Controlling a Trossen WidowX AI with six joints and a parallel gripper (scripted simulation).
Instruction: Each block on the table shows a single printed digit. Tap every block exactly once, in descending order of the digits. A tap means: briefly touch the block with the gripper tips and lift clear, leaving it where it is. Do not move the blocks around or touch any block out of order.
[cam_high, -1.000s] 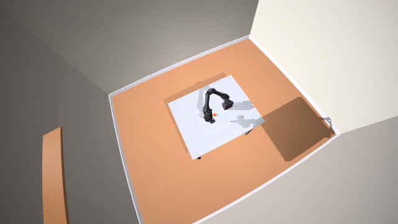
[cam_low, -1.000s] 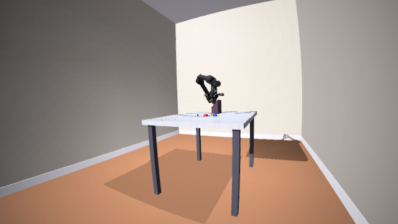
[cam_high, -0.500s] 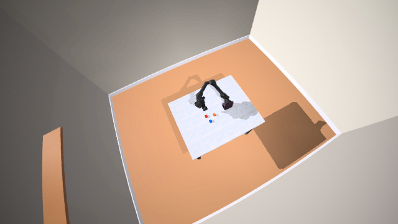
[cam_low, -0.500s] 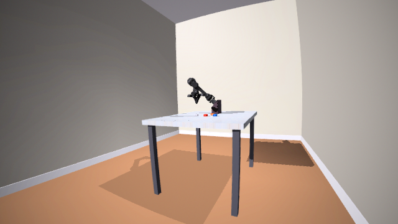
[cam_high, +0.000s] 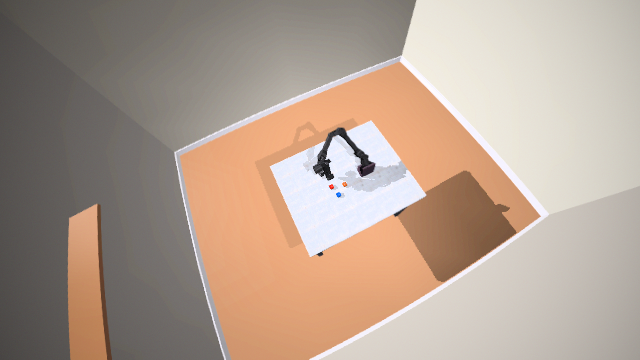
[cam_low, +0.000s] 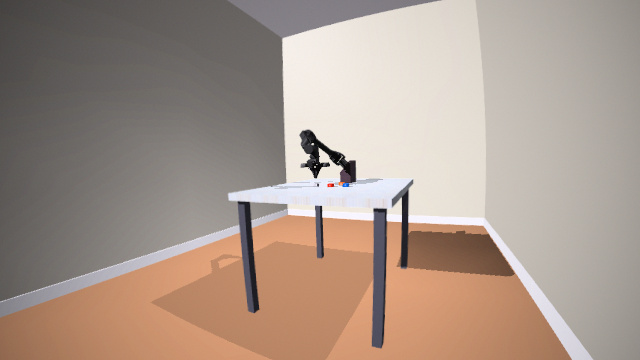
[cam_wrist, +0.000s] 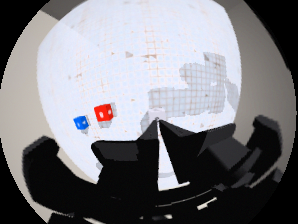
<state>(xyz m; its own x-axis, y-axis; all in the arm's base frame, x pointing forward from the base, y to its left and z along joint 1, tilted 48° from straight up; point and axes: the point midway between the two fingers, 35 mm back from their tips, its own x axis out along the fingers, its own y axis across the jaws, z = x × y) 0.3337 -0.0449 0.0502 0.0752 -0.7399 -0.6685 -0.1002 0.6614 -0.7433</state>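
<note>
Right now the white block is 4 cm below my gripper tip and 1 cm behind it. The rest, counted from my gripper tip: orange block 13 cm to the left, 12 cm behind, 4 cm below; then red block 11 cm to the left, 4 cm below; then blue block 20 cm to the left, 4 cm below, 3 cm behind.
</note>
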